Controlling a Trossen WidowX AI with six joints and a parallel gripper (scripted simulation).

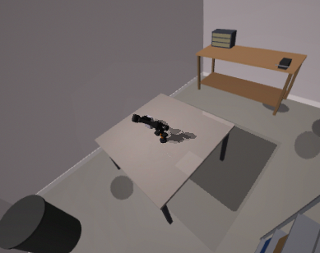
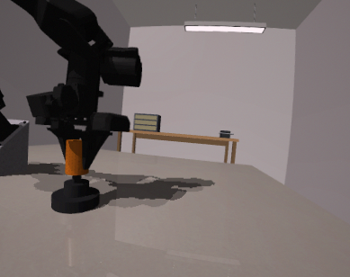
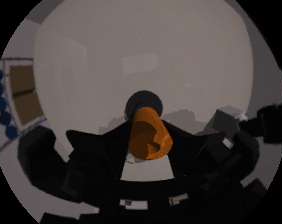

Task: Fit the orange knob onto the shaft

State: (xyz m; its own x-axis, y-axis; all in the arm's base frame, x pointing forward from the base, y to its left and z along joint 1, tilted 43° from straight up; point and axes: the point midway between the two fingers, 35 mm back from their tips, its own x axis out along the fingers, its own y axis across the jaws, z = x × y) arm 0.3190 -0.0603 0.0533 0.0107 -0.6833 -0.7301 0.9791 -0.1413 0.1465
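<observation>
Now: gripper tip 2 cm below the orange knob. From my gripper tip the other things lie so: dark shaft (4 cm below).
</observation>
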